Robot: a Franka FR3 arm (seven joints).
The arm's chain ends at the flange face. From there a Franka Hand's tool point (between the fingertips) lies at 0.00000 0.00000 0.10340 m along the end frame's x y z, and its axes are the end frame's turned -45 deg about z.
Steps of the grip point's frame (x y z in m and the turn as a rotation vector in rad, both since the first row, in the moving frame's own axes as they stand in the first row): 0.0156, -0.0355, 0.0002, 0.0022, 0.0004, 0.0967; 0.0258, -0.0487, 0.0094, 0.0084, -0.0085, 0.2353; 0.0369, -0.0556, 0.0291, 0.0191, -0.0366, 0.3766; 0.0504, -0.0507, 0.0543, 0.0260, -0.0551, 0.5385
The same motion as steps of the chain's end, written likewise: -0.0139, -0.0359, 0.0002, 0.0018, -0.0013, 0.0967; -0.0150, -0.0525, 0.0094, -0.0001, -0.0120, 0.2353; -0.0090, -0.0659, 0.0292, -0.0124, -0.0394, 0.3766; 0.0060, -0.0720, 0.0545, -0.0206, -0.0573, 0.5385
